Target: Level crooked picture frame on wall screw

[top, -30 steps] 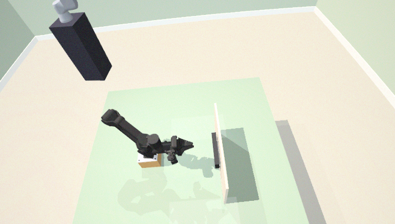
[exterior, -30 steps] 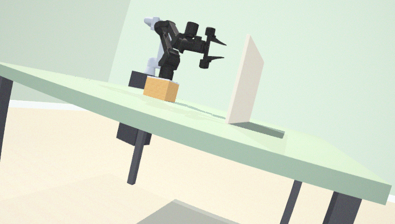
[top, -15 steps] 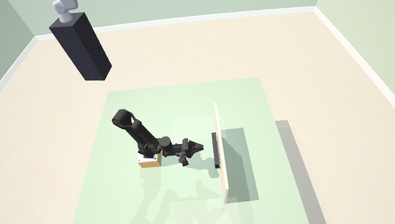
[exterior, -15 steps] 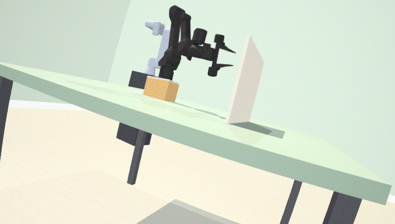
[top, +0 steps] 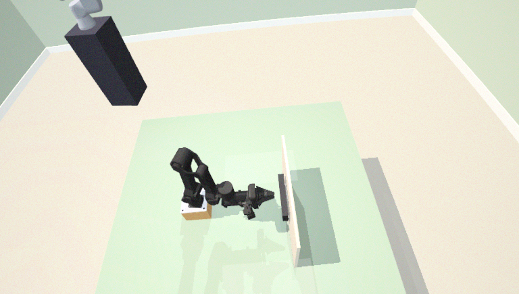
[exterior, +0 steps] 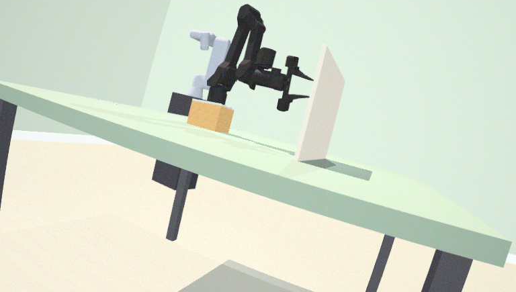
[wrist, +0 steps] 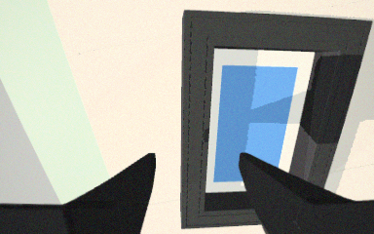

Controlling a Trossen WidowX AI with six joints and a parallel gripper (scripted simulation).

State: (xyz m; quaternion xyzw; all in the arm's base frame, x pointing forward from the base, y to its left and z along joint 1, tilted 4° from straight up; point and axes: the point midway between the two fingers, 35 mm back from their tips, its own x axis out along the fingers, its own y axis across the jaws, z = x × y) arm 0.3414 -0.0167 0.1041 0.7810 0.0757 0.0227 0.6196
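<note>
Now: gripper tip 50 mm above the picture frame, 40 mm short of it and 10 mm to the right of it. The rest, counted from my gripper tip: cream wall panel: 70 mm below, 50 mm ahead, 10 mm to the left.
</note>
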